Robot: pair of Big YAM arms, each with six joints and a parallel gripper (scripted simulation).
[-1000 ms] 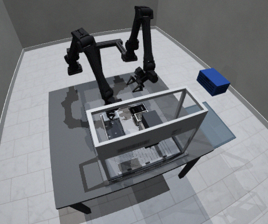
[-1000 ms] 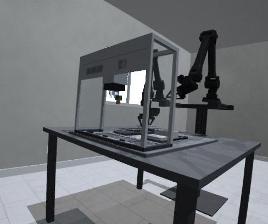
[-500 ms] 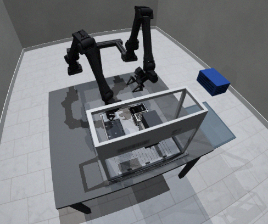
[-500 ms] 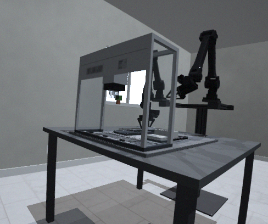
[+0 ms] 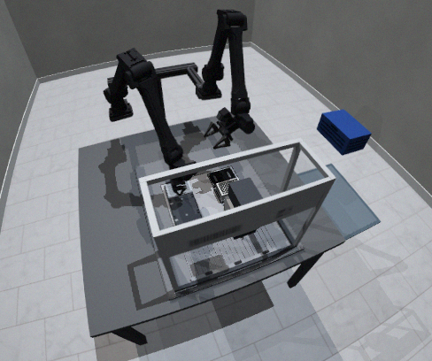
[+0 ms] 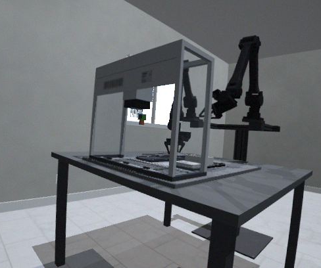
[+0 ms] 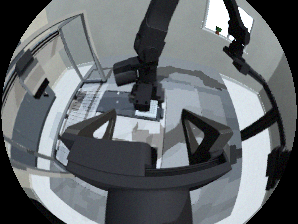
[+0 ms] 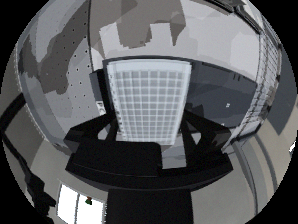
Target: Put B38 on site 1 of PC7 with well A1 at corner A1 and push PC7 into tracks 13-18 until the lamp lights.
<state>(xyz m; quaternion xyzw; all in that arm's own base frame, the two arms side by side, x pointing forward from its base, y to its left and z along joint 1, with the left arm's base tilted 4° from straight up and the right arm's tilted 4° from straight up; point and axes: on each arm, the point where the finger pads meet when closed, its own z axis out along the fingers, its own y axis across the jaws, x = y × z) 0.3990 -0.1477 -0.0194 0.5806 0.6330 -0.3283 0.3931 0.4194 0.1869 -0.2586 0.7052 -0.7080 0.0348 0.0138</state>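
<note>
The plate carrier PC7 is 100 mm ahead of my right hand and 20 mm below it. From my right hand the other things lie so: nest S1: 10 mm behind, 260 mm to the left, 30 mm below.
</note>
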